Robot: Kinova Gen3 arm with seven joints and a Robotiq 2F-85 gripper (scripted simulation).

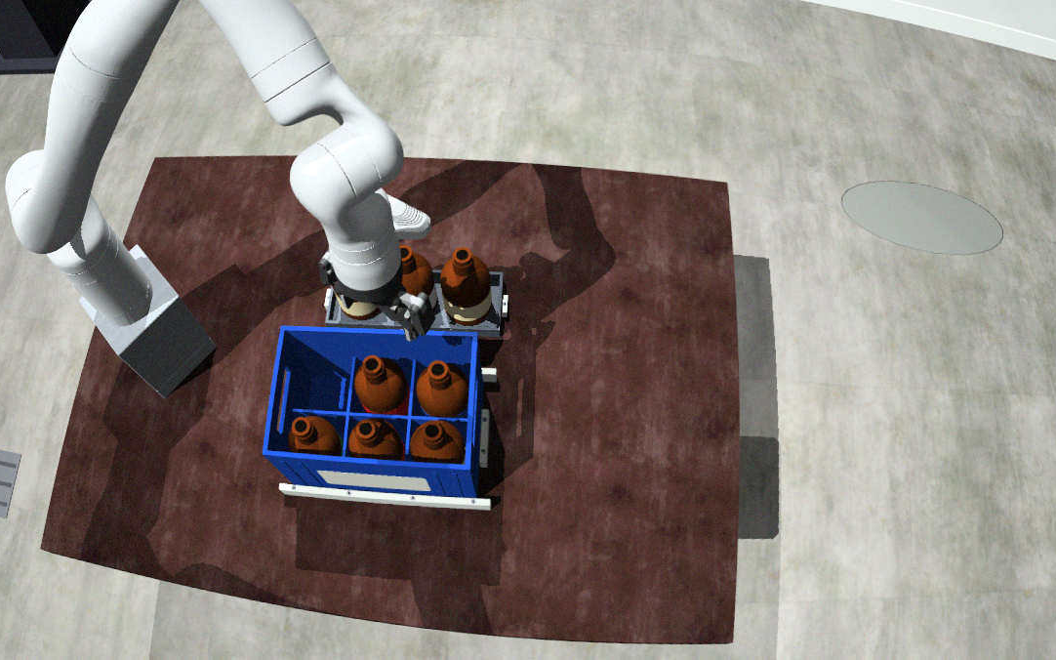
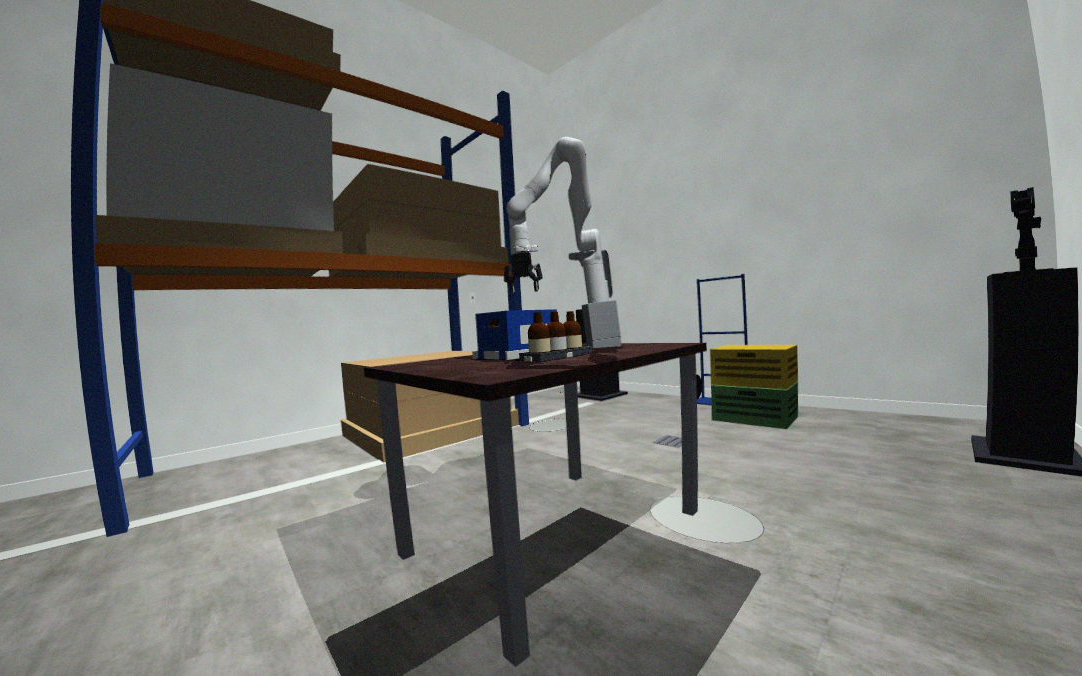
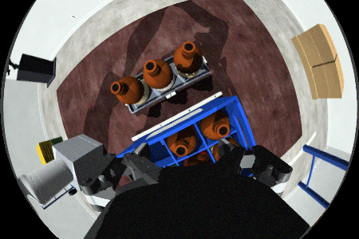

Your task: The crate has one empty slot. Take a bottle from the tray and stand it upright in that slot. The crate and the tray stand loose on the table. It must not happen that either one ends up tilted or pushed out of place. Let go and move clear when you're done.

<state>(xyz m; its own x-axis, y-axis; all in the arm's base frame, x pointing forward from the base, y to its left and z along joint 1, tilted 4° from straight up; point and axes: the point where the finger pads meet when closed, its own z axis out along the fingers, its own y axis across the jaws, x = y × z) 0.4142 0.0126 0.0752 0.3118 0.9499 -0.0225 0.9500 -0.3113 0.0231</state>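
The brown bottle is 2 cm behind my hand, 14 cm to the left of it and 16 cm below it. The rest, counted from my hand: grey tray 2 cm behind, 14 cm to the left, 24 cm below; crate 1 cm behind, 8 cm to the right, 17 cm below.
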